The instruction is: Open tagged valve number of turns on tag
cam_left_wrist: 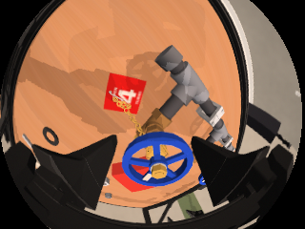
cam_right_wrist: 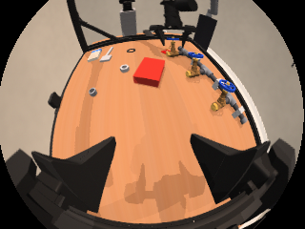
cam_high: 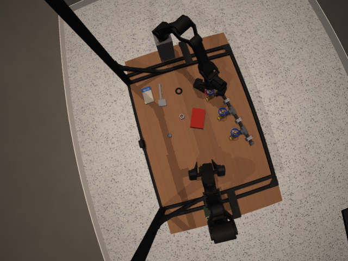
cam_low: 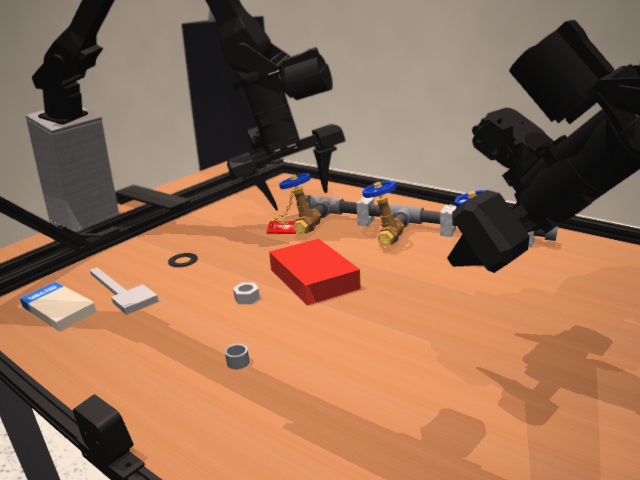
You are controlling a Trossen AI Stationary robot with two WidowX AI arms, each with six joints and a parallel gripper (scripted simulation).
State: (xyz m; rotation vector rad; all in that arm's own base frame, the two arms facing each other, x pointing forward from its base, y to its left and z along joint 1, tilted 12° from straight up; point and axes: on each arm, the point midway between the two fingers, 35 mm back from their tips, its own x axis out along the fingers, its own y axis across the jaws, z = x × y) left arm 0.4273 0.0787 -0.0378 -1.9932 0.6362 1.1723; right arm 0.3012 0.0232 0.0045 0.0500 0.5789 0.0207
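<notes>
Right now my left hand is 9 cm above the red tag, 4 cm to the right of it and 1 cm past it. Round my left hand: box (38 cm behind, 12 cm to the left, 8 cm below); then red block (12 cm to the right, 11 cm behind, 8 cm below); then grey t-shaped piece (30 cm behind, 9 cm below, 8 cm to the left).
</notes>
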